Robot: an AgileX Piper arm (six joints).
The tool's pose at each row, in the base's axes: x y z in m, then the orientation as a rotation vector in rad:
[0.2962, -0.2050, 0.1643, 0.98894, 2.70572, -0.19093]
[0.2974, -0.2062, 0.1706, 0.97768, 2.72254, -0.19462]
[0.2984, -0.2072, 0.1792, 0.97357, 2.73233, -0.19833]
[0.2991, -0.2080, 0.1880, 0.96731, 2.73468, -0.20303]
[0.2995, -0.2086, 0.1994, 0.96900, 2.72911, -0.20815]
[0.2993, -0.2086, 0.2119, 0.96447, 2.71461, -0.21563]
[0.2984, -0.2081, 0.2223, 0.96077, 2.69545, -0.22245]
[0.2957, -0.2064, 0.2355, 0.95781, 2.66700, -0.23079]
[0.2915, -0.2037, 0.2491, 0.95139, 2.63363, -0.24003]
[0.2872, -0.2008, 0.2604, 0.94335, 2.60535, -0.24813]
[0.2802, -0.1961, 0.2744, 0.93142, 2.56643, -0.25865]
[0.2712, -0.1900, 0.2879, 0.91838, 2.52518, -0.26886]
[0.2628, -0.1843, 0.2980, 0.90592, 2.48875, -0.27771]
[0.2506, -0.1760, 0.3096, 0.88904, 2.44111, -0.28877]
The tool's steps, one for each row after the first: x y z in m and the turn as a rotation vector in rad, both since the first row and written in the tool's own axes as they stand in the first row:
[-0.0034, -0.0004, -0.0056, 0.00443, 0.01054, -0.01214]
[-0.0072, -0.0008, -0.0134, 0.00851, 0.01725, -0.01780]
[-0.0106, -0.0012, -0.0216, 0.01099, 0.01646, -0.02276]
[-0.0145, -0.0019, -0.0323, 0.01330, 0.01117, -0.02060]
[-0.0179, -0.0024, -0.0443, 0.01380, -0.00455, -0.01996]
[-0.0198, -0.0030, -0.0546, 0.01294, -0.02403, -0.01741]
[-0.0205, -0.0039, -0.0681, 0.01107, -0.05181, -0.01185]
[-0.0195, -0.0051, -0.0825, 0.00811, -0.08529, -0.00707]
[-0.0177, -0.0061, -0.0948, 0.00541, -0.11458, -0.00467]
[-0.0136, -0.0075, -0.1105, 0.00130, -0.15509, -0.00185]
[-0.0070, -0.0092, -0.1265, -0.00356, -0.19802, 0.00098]
[-0.0002, -0.0107, -0.1389, -0.00795, -0.23625, 0.00287]
[0.0107, -0.0127, -0.1541, -0.01391, -0.28637, 0.00497]

